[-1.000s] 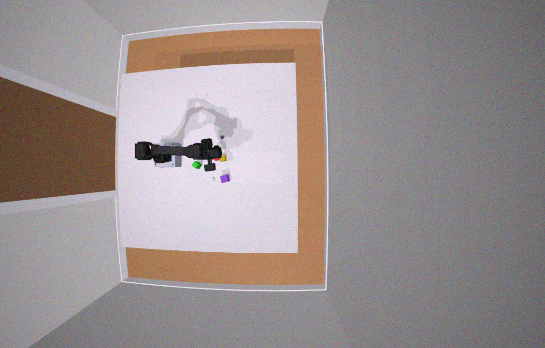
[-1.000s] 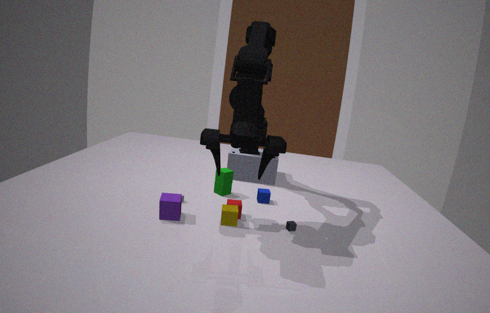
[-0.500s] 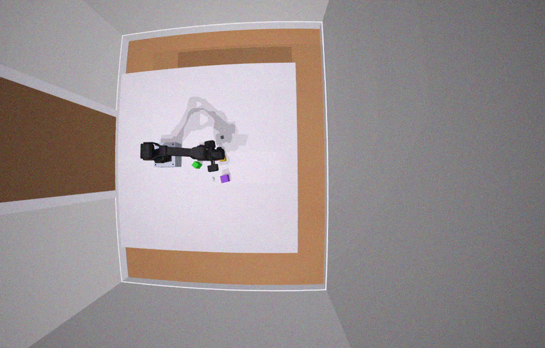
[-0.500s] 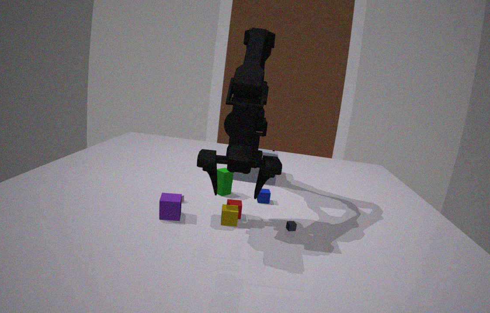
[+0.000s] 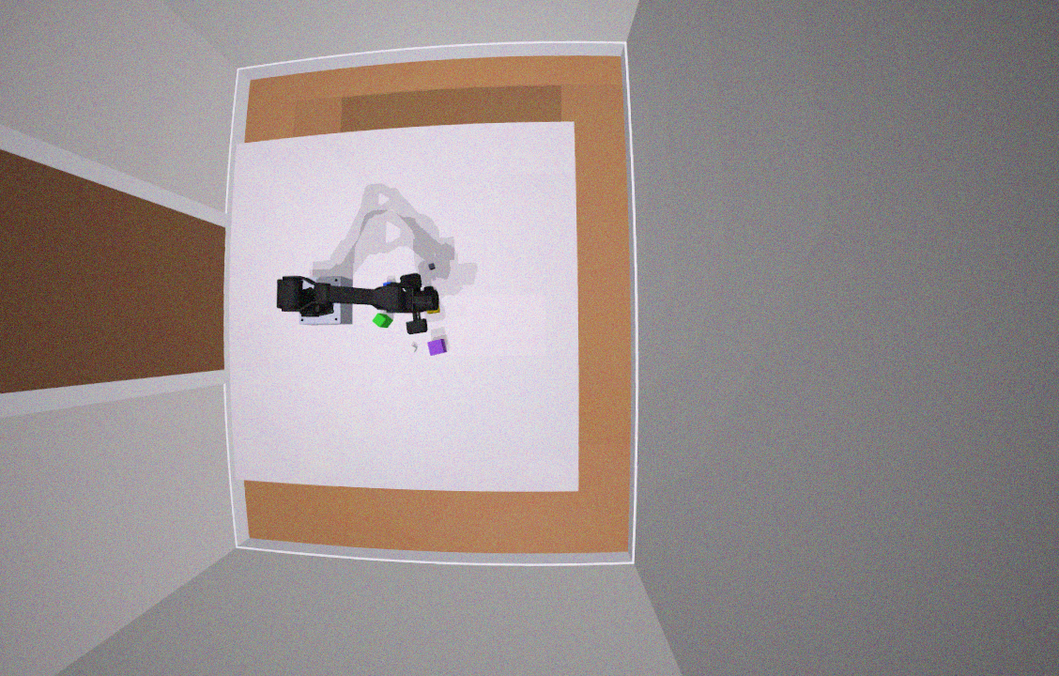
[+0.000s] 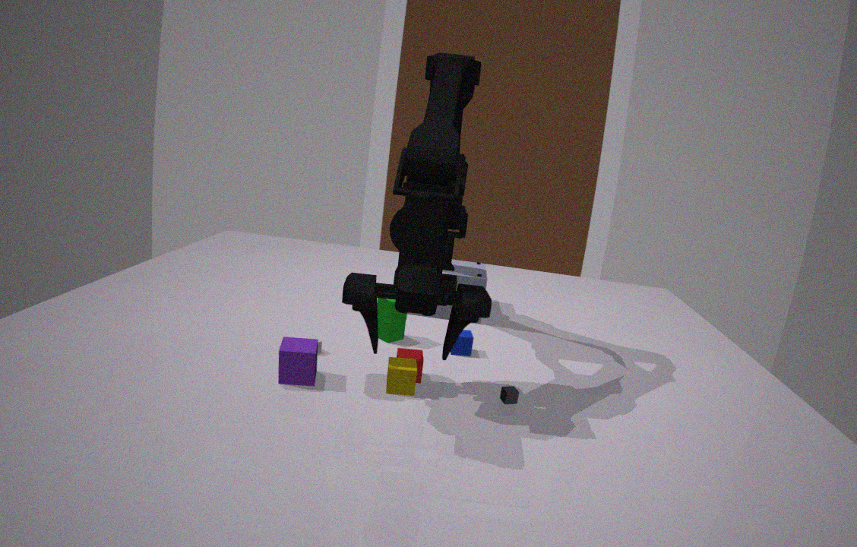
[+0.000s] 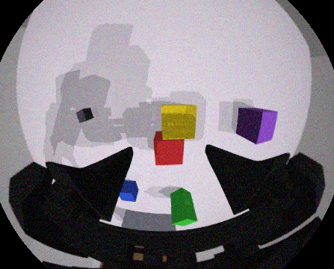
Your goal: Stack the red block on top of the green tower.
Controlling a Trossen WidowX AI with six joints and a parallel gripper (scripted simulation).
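My gripper tip is 20 mm above the red block. From my gripper tip the other things lie so: small dark cube 50 mm ahead, 130 mm to the left, 20 mm below; yellow block 30 mm ahead, 10 mm to the right, 20 mm below; blue block 110 mm behind, 90 mm to the left, 20 mm below.
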